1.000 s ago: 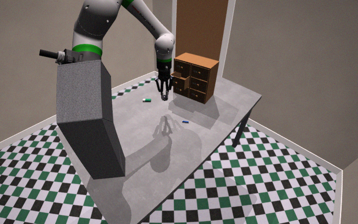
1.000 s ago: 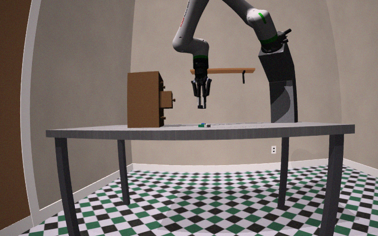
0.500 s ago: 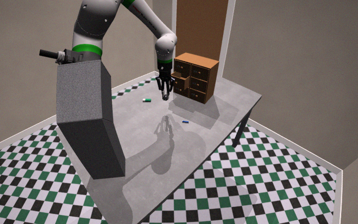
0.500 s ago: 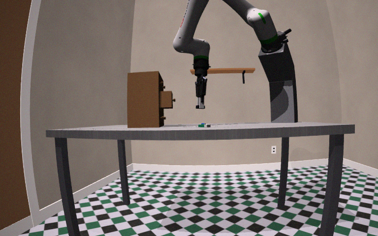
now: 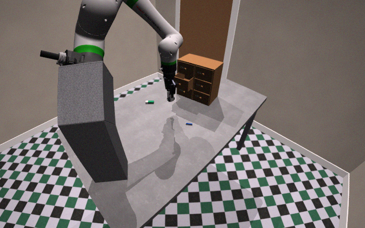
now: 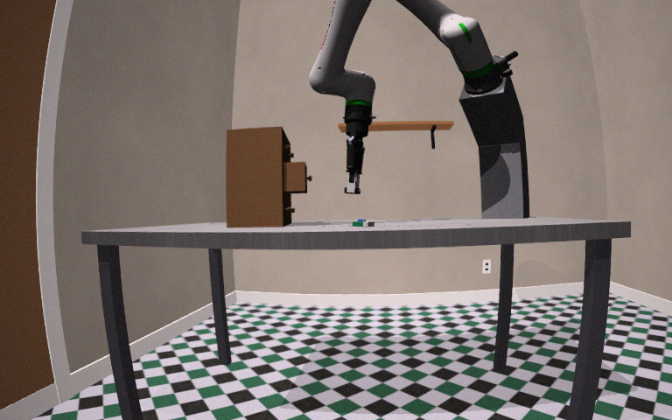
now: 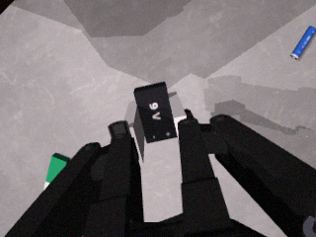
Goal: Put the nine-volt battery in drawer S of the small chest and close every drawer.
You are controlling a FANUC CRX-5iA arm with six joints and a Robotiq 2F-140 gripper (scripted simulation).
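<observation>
Now: hand 10 mm past the nine-volt battery and 30 mm above it. Also, from my hand: small blue stick 10 mm behind, 190 mm to the right, 130 mm below; white eraser-like block 50 mm behind, 200 mm to the left, 130 mm below.
</observation>
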